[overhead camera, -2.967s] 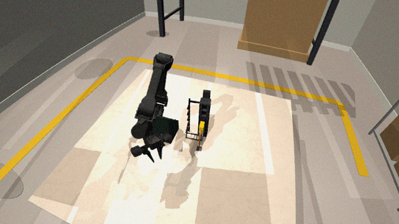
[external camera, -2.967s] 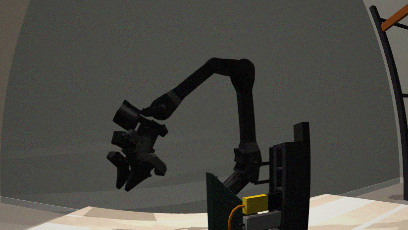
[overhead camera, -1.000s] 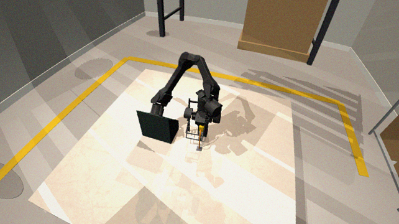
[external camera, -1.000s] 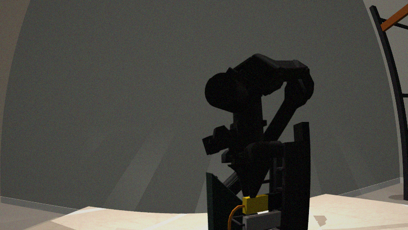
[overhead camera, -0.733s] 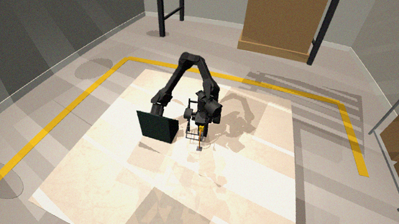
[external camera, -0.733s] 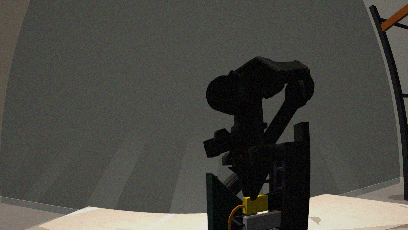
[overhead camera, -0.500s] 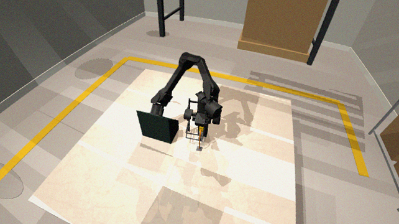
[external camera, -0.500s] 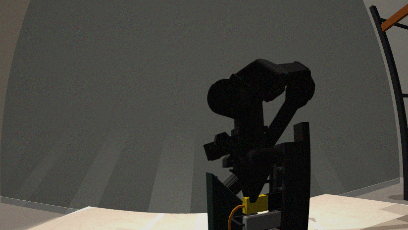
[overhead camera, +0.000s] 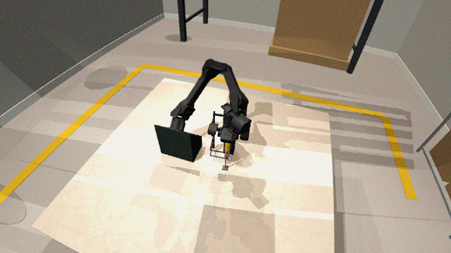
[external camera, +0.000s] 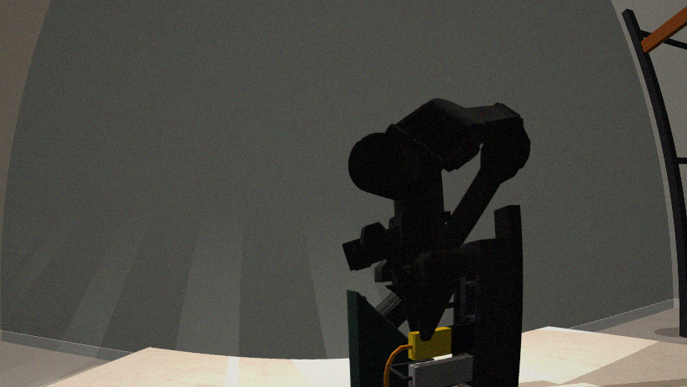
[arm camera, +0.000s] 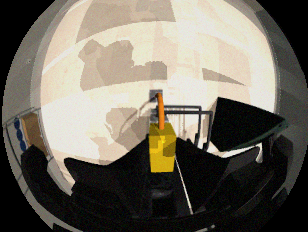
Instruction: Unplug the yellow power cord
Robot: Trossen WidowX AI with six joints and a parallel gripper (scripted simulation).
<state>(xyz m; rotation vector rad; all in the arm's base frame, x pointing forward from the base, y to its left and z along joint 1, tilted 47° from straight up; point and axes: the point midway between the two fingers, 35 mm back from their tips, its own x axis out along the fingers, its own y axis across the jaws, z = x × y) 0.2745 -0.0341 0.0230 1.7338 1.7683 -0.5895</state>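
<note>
Right now my gripper tip is 1 cm past the yellow plug and 3 cm to the right of it.
</note>
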